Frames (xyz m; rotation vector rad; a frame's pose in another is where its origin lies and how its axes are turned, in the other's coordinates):
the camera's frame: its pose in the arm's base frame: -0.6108 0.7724 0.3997 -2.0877 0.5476 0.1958
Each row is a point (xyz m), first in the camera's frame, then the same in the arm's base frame.
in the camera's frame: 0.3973 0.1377 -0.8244
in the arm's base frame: -0.3811 -0.0990 0.6103
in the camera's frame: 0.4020 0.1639 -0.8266
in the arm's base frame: -0.3890 -0.1144 0.5900
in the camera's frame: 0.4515 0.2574 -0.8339
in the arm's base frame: -0.3881 -0.1787 0.5057
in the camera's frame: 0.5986 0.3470 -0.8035
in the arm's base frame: -0.2961 -0.2397 0.3701
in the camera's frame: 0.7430 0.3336 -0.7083
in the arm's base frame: -0.1549 -0.1984 0.2782
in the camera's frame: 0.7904 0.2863 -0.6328
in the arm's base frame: -0.0858 -0.1281 0.2564
